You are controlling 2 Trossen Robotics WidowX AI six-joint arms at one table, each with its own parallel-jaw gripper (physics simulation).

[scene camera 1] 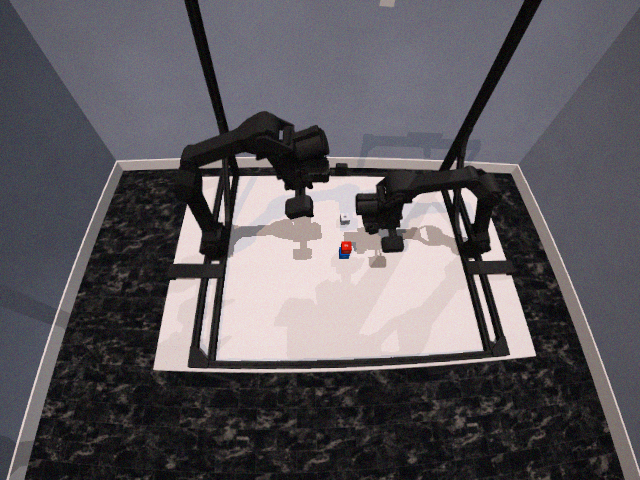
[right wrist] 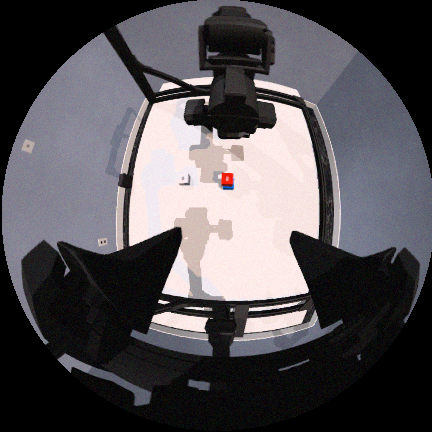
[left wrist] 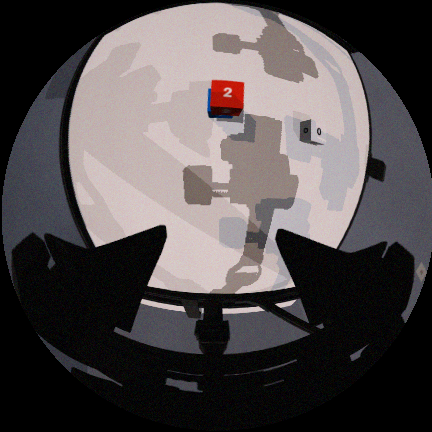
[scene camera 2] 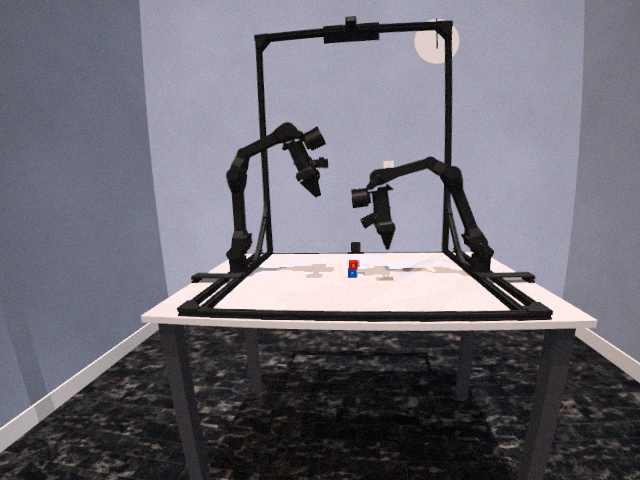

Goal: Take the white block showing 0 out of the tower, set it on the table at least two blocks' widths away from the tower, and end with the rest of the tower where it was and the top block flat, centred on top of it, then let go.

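Where they show: left gripper, fingertip midpoint: (scene camera 1: 385, 237) (left wrist: 222, 232) (scene camera 2: 386, 246); right gripper, fingertip midpoint: (scene camera 1: 311, 202) (right wrist: 237, 234) (scene camera 2: 318, 196); left arm's base, origin of the base link: (scene camera 1: 470, 250) (left wrist: 212, 303) (scene camera 2: 480, 270); right arm's base, origin of the base link: (scene camera 1: 215, 251) (right wrist: 220, 311) (scene camera 2: 238, 271).
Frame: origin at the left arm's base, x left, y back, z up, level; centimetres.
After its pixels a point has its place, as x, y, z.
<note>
A red block marked 2 (scene camera 1: 346, 246) @[0.1, -46.9, 3.8] (scene camera 2: 353, 264) @[1.5, -46.7, 3.0] (left wrist: 227, 95) @[-0.2, -46.4, 3.8] (right wrist: 227, 178) @[0.0, -46.9, 3.8] lies flat on a blue block (scene camera 1: 343, 254) @[1.7, -47.6, 0.9] (scene camera 2: 352, 273) @[1.9, -47.1, -0.3] (left wrist: 210, 103) (right wrist: 228, 187) @[0.5, -48.8, 0.9], its edge slightly to the right of the blue one's in both scene views. The white block showing 0 (scene camera 1: 344, 219) @[-12.6, -46.3, 1.0] (left wrist: 313, 131) @[-12.8, -45.6, 1.0] (right wrist: 184, 178) @[-13.2, -46.2, 1.0] stands on the table, more than two block widths behind the tower in scene camera 1. My left gripper (scene camera 1: 392, 243) @[-0.2, -34.6, 9.1] (scene camera 2: 387, 245) @[-0.2, -34.6, 9.1] (left wrist: 222, 232) @[-0.2, -34.6, 9.1] is open and empty, above the table right of the tower. My right gripper (scene camera 1: 299, 207) (scene camera 2: 317, 194) @[0.0, -58.9, 28.1] (right wrist: 237, 234) @[0.0, -58.9, 28.1] is open and empty, higher up at the left.
The white table (scene camera 1: 268, 320) @[23.3, -72.3, -1.9] (scene camera 2: 361, 299) @[23.2, -44.2, -1.9] carries a black frame (scene camera 1: 330, 363) @[36.8, -53.5, -0.5] (scene camera 2: 361, 314) @[37.9, -44.5, 0.0] along its edges, with uprights beside both arms. A small black box (scene camera 1: 341, 168) (scene camera 2: 355, 246) @[-35.7, -45.9, 1.7] is at the far edge. Arm shadows lie around the blocks.
</note>
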